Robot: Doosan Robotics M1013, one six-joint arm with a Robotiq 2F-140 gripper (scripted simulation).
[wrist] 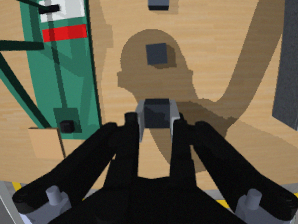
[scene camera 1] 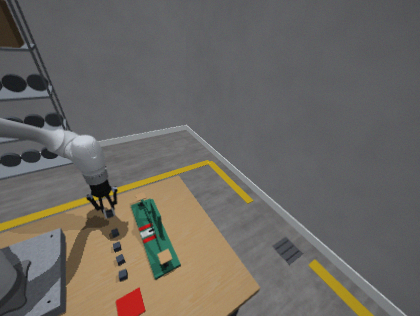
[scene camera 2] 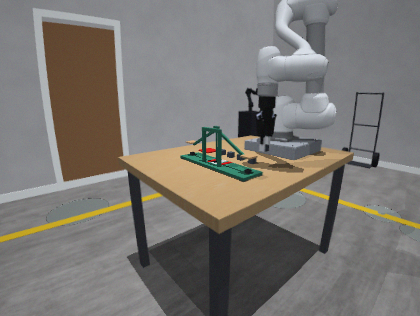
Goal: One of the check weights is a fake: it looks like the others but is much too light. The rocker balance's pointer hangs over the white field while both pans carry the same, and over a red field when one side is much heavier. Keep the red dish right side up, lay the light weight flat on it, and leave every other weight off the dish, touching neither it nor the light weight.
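Observation:
A green rocker balance is visible to me at (scene camera 1: 157, 256), and I find the balance (scene camera 2: 240, 172) (wrist: 60, 57) from elsewhere too. There is a dark check weight (wrist: 157, 110). As for my gripper (scene camera 2: 264, 150) (wrist: 157, 109), I see it as well.

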